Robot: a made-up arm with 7 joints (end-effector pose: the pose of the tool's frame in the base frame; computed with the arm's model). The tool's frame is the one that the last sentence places.
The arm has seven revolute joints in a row. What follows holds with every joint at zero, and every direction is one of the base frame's. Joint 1 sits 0.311 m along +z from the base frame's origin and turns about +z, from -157.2 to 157.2 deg. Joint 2 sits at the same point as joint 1 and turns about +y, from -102.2 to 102.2 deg. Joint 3 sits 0.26 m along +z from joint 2 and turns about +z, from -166.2 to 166.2 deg. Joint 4 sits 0.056 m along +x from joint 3 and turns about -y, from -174.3 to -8.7 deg. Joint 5 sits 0.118 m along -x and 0.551 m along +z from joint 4 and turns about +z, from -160.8 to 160.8 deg. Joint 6 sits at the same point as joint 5 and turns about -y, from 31.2 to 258.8 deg. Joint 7 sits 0.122 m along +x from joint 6 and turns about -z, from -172.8 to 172.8 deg. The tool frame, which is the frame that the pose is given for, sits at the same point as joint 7; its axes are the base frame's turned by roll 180, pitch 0 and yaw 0 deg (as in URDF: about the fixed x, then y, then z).
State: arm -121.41 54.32 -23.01 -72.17 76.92 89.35 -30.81
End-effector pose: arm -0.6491 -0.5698 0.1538 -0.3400 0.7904 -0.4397 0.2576
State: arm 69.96 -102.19 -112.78 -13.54 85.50 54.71 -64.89
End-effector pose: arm -0.1984 -0.8896 0.1428 -0.2218 -0.0972 -0.9394 0.2426
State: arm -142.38 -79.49 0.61 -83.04 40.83 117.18 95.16
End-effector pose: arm 0.2709 0.2455 1.0820 -0.0923 -0.5361 0.8382 0.0376
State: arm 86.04 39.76 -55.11 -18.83 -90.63 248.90 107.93
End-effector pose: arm 0.0812 0.5163 0.8037 -0.2272 -0.7658 -0.4665 0.3800
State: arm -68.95 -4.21 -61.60 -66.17 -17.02 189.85 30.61
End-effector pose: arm -0.2821 -0.3147 1.0143 0.1345 -0.4389 0.4887 0.7420
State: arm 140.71 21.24 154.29 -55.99 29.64 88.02 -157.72
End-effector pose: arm 0.0032 -0.3084 1.1723 0.5163 0.6816 0.1257 0.5031
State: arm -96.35 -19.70 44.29 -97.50 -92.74 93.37 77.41
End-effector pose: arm 0.4738 -0.4507 0.7594 0.2331 -0.5494 0.2262 0.7698
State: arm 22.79 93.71 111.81 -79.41 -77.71 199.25 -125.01
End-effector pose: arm 0.2974 0.6152 0.5805 -0.0454 0.4323 0.8979 0.0694
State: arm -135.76 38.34 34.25 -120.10 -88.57 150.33 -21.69
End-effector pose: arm 0.0226 -0.6073 0.0623 0.9732 -0.0747 -0.1398 0.1669
